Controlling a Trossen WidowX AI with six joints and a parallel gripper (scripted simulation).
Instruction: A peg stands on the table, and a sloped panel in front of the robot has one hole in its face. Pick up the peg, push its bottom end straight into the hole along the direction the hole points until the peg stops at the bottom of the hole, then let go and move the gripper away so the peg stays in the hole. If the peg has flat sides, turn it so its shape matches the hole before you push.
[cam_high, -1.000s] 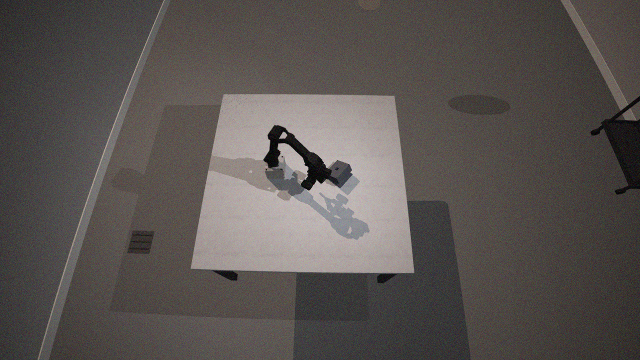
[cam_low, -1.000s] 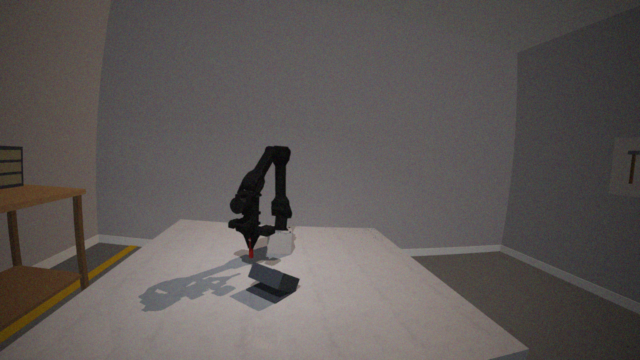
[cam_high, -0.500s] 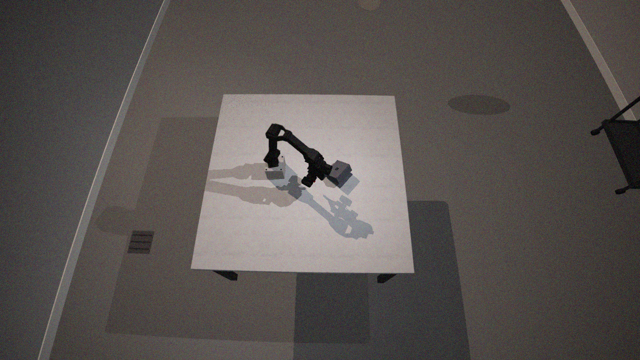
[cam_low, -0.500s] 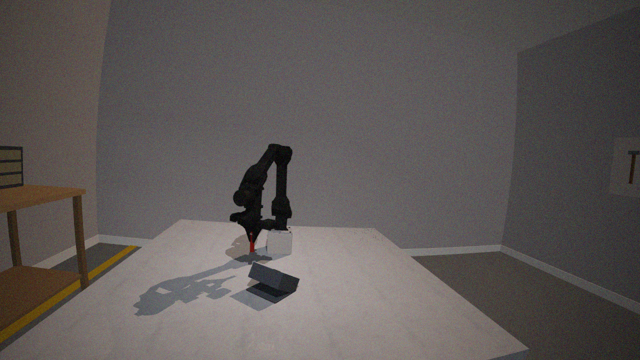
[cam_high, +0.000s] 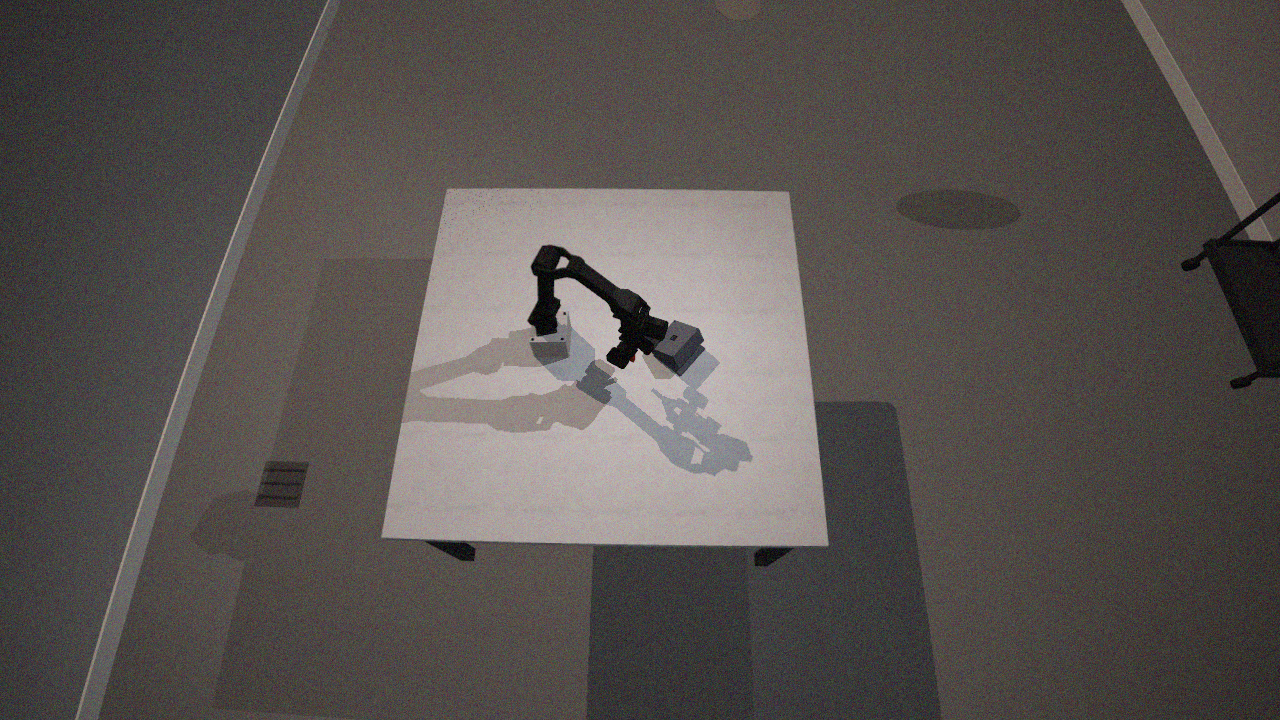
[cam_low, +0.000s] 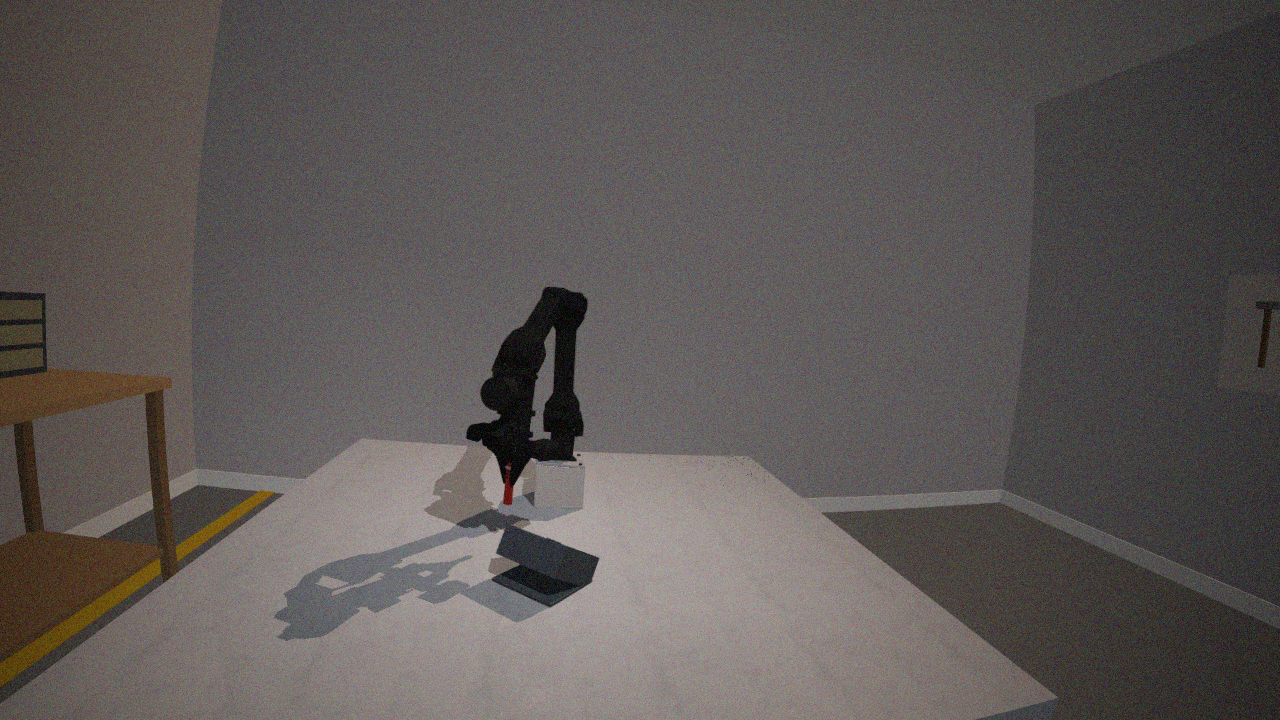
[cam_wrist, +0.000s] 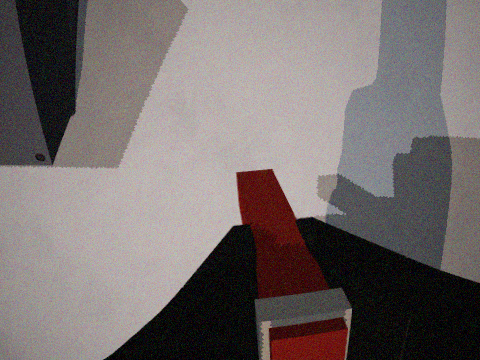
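My gripper tip is 15 cm short of the panel, 8 cm above it and 5 cm to the right of it. The rest, counted from my gripper tip: peg (2 cm above).
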